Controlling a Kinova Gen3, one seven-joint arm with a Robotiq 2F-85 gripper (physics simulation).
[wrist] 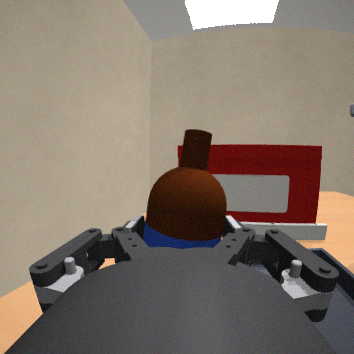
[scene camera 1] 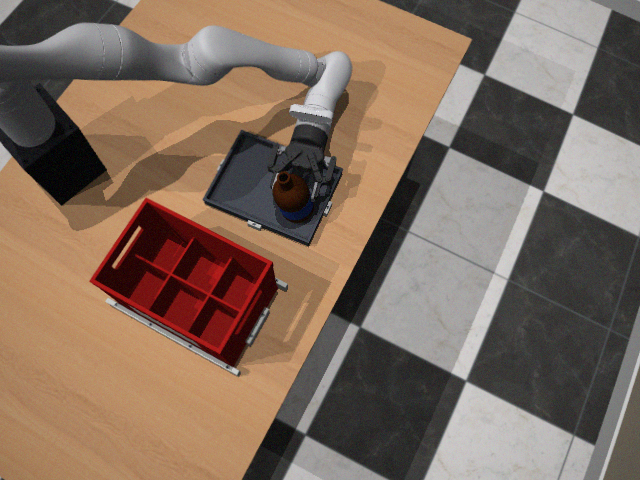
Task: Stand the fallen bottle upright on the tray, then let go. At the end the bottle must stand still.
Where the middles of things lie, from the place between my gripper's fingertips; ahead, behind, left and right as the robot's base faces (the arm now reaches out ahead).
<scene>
My gripper is now 70 mm past the dark grey tray (scene camera 1: 241, 187), 30 mm to the right of it and 70 mm above it. From my hand the other things lie so: red crate (scene camera 1: 200, 286) 80 mm behind, 260 mm to the right, 10 mm above; then brown bottle (scene camera 1: 290, 192) 10 mm above.
</scene>
